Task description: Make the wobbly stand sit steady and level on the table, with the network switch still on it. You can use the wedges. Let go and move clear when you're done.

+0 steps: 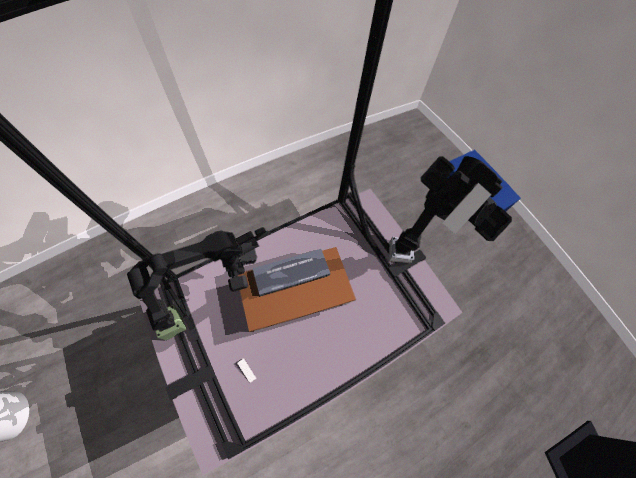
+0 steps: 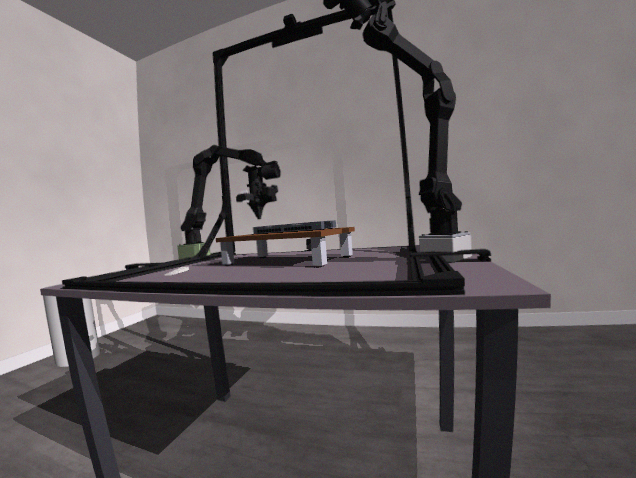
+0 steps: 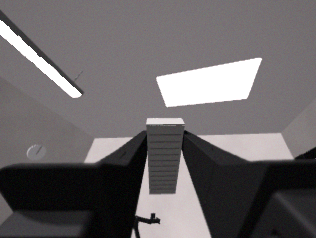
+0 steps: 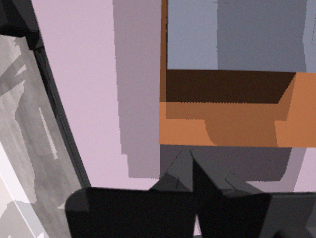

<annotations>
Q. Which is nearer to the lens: the stand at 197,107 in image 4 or the grey network switch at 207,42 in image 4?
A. The grey network switch.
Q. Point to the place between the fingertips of the left gripper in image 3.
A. At 164,135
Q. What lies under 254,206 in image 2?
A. The right gripper.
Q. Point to a grey network switch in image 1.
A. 300,269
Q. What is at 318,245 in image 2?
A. A stand.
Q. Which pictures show the stand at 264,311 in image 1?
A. Image 1, image 2 and image 4 only.
</annotations>
